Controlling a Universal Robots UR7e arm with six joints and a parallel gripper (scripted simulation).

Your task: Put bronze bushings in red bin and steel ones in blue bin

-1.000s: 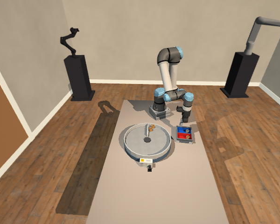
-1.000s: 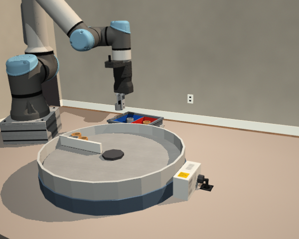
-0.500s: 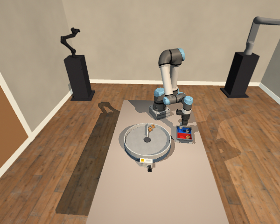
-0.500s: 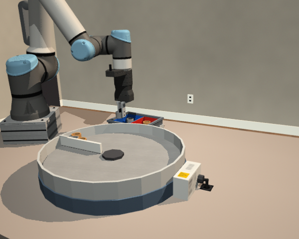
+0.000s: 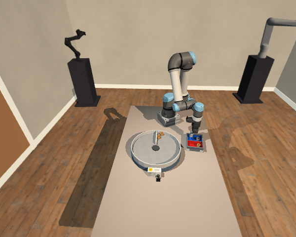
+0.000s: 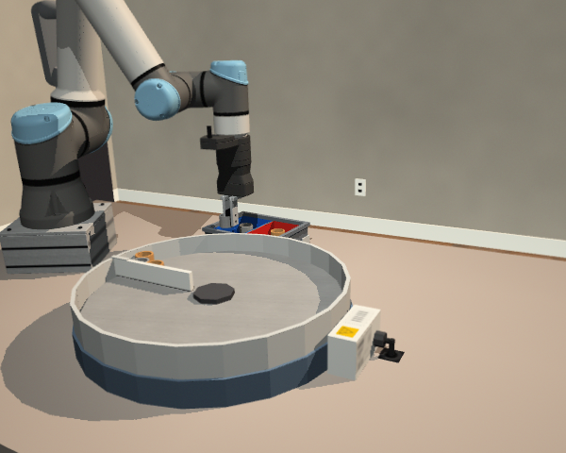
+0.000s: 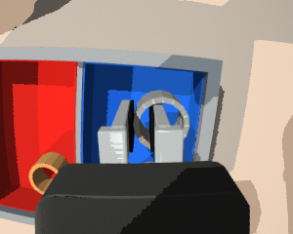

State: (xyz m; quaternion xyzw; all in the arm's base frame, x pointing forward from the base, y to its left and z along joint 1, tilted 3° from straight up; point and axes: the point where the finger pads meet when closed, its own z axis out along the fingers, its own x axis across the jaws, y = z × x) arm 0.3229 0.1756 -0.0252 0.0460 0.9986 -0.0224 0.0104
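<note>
My gripper is now 5 cm short of the bin, 2 cm to the right of it and 5 cm above it. Also, from my hand: round turntable (14 cm ahead, 34 cm to the right, 2 cm below).
</note>
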